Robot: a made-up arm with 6 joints.
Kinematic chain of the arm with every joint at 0, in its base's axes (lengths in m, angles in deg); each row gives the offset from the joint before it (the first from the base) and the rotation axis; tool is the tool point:
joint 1: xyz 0 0 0.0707 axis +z
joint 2: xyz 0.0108 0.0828 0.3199 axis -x
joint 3: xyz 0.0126 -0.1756 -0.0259 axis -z
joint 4: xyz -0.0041 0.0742 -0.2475 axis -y
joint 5: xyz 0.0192 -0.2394 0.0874 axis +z
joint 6: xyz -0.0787 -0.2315 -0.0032 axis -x
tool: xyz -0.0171 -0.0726 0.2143
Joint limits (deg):
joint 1: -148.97..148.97
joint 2: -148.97..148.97
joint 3: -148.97..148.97
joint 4: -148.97..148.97
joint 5: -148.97..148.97
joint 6: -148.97..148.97
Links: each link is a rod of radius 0.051 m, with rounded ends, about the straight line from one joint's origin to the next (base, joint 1, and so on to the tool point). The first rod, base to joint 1, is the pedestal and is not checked.
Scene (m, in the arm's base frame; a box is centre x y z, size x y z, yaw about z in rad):
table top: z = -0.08
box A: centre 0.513 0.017 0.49 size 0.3 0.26 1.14 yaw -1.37
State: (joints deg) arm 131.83 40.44 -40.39 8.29 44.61 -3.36
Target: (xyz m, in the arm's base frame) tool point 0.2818 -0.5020 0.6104
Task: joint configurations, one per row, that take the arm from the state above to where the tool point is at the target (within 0.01 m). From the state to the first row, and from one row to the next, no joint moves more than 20 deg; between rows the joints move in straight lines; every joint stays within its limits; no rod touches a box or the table.
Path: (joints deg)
1: 122.51 55.76 -23.22 -7.99 39.19 -17.58
2: 113.18 71.09 -6.05 -24.27 33.78 -31.81
3: 103.86 86.41 11.11 -40.54 28.36 -46.03
4: 85.78 78.76 4.66 -31.77 16.32 -50.06
5: 67.70 71.11 -1.80 -23.00 4.28 -54.09
6: 49.62 63.46 -8.26 -14.22 -7.76 -58.12
7: 31.54 55.81 -14.72 -5.45 -19.80 -62.14
8: 13.46 48.16 -21.18 3.32 -31.84 -66.17
9: 26.70 43.61 -11.25 12.78 -22.19 -51.15
10: 39.93 39.06 -1.32 22.24 -12.55 -36.13
11: 53.17 34.51 8.61 31.70 -2.91 -21.11
12: 66.41 29.96 18.54 41.16 6.73 -6.09

